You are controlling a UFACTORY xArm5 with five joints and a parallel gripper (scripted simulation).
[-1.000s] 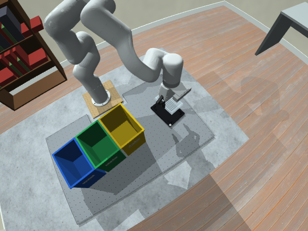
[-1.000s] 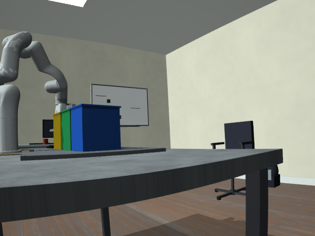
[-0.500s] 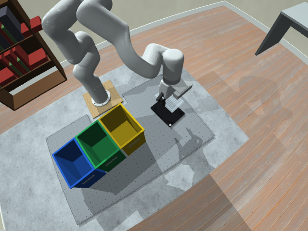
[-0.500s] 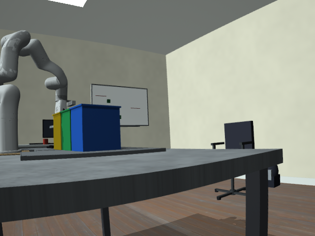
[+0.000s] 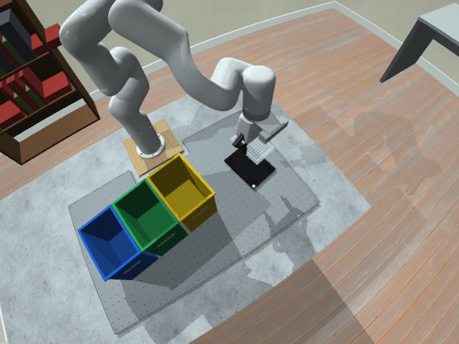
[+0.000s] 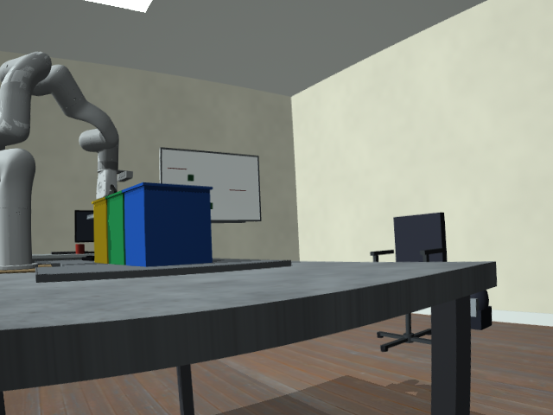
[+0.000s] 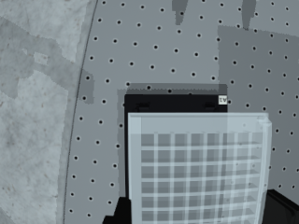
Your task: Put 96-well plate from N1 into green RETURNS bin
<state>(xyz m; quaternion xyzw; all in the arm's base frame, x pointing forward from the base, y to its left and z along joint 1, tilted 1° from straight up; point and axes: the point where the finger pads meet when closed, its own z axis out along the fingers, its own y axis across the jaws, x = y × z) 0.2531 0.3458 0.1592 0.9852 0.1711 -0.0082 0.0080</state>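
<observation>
My hand is 100 mm short of the green bin, 390 mm to the left of it and 70 mm above it. Also, from my hand: black plate nest: 160 mm below; then white 96-well plate: 10 mm below; then yellow bin: 60 mm ahead, 270 mm to the right, 70 mm below.
</observation>
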